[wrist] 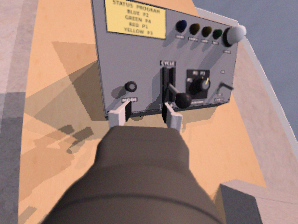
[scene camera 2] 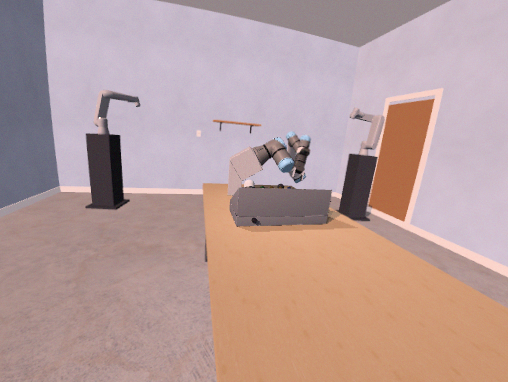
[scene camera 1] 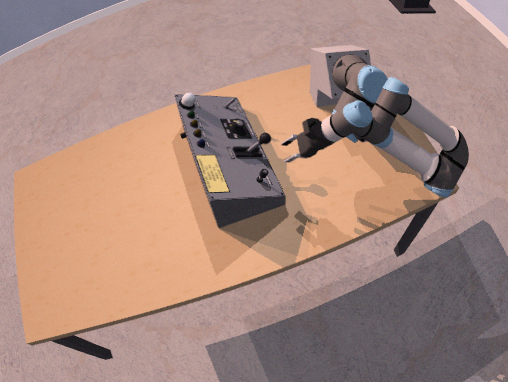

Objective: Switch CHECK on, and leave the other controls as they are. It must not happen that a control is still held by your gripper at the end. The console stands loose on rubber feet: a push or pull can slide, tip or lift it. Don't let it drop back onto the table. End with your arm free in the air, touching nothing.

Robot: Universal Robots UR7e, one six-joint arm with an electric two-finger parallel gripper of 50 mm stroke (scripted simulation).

Note:
In view: the gripper (wrist: pixel 146 108) and a grey console (scene camera 1: pixel 238 185).
The grey console also shows in the wrist view (wrist: pixel 136 48) and in scene camera 2 (scene camera 2: pixel 263 206).

